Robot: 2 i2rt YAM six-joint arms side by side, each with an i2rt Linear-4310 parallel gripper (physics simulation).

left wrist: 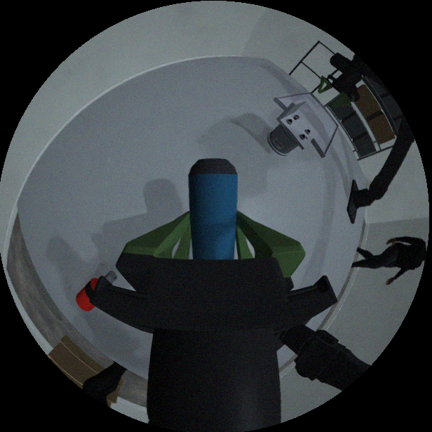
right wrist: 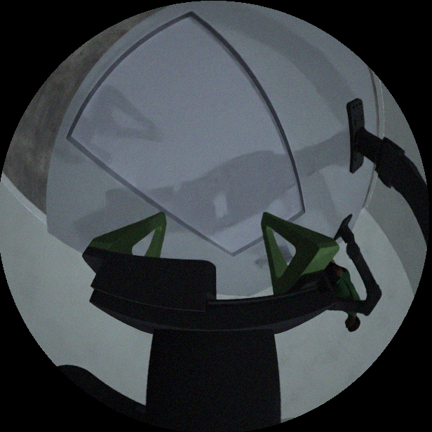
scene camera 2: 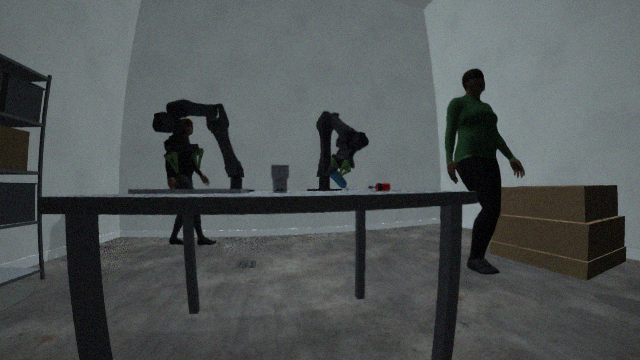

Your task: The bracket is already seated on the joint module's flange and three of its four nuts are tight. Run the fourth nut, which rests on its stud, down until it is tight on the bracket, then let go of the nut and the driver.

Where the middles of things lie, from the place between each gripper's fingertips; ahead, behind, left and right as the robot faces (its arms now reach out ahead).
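Counting from my left hand, I find the flat panel (right wrist: 179,118) 7 cm below, 59 cm to the right and 1 cm ahead. As for the blue driver (left wrist: 212,182), my left hand is 1 cm above it, 4 cm to the right of it and 5 cm past it.
The blue driver is 640 mm to the left of my right hand, and it is also 80 mm behind that hand and 30 mm below it. The flat panel, counted from my right hand too, is 10 mm to the left, 20 mm behind and 90 mm below.
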